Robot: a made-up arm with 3 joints. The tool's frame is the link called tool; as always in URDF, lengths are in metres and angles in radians. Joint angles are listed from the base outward.
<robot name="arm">
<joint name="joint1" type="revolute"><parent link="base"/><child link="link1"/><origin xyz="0 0 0.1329"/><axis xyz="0 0 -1"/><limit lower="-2.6" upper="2.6"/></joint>
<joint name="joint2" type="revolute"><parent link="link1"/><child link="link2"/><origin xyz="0.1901 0.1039 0.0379"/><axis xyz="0 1 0"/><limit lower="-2.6" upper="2.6"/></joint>
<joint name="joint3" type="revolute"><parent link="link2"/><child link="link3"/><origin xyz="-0.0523 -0.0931 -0.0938"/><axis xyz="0 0 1"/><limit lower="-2.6" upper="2.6"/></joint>
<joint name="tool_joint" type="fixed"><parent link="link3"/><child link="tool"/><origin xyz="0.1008 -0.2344 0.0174"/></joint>
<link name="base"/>
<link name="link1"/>
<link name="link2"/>
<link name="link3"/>
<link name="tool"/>
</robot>
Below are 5 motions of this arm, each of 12 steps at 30 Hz.
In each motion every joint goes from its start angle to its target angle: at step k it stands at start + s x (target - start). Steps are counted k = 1, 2, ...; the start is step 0. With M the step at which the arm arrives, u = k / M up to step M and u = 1 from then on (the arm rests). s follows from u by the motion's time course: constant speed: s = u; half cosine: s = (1 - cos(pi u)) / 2; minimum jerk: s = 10 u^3 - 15 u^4 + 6 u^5.
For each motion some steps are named. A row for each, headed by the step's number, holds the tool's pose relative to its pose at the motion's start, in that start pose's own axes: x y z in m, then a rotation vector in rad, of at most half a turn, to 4 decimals.
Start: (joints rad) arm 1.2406 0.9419 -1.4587
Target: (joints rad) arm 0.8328 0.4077 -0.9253
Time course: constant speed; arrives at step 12
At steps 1, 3, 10, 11, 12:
1: 0.0122 0.0107 -0.0084 0.0405 -0.0328 0.0650
3: 0.0361 0.0362 -0.0213 0.1176 -0.1009 0.1985
10: 0.0968 0.1579 -0.0234 0.3485 -0.3643 0.6929
11: 0.1004 0.1779 -0.0185 0.3770 -0.4047 0.7661
12: 0.1024 0.1980 -0.0126 0.4045 -0.4458 0.8398

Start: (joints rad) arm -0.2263 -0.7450 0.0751
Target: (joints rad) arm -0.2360 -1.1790 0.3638
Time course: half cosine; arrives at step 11
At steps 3, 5, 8, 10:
3: 0.0173 0.0054 0.0057 -0.0063 -0.0746 0.0510
5: 0.0414 0.0145 0.0179 -0.0224 -0.1849 0.1262
8: 0.0732 0.0315 0.0446 -0.0633 -0.3544 0.2412
10: 0.0832 0.0388 0.0569 -0.0840 -0.4184 0.2841

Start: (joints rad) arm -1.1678 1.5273 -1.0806
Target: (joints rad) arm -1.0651 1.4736 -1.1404
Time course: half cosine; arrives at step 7
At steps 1, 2, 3, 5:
1: -0.0002 -0.0004 -0.0015 0.0047 0.0032 -0.0032
2: -0.0006 -0.0015 -0.0058 0.0179 0.0124 -0.0122
3: -0.0015 -0.0029 -0.0119 0.0369 0.0258 -0.0254
5: -0.0037 -0.0055 -0.0249 0.0763 0.0548 -0.0539

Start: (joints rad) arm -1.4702 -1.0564 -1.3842
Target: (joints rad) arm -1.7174 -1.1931 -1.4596
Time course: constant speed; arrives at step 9
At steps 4, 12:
4: -0.0217 0.0110 -0.0273 0.0763 0.0856 0.0177
12: -0.0553 0.0250 -0.0570 0.1675 0.2005 0.0318

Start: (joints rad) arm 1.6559 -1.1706 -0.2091
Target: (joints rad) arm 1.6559 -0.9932 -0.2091
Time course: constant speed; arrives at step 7
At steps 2, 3, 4, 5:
2: -0.0038 -0.0008 0.0002 -0.0105 0.0496 0.0000
3: -0.0057 -0.0012 0.0004 -0.0158 0.0744 0.0000
4: -0.0076 -0.0016 0.0006 -0.0210 0.0992 0.0000
5: -0.0094 -0.0020 0.0009 -0.0263 0.1240 0.0000

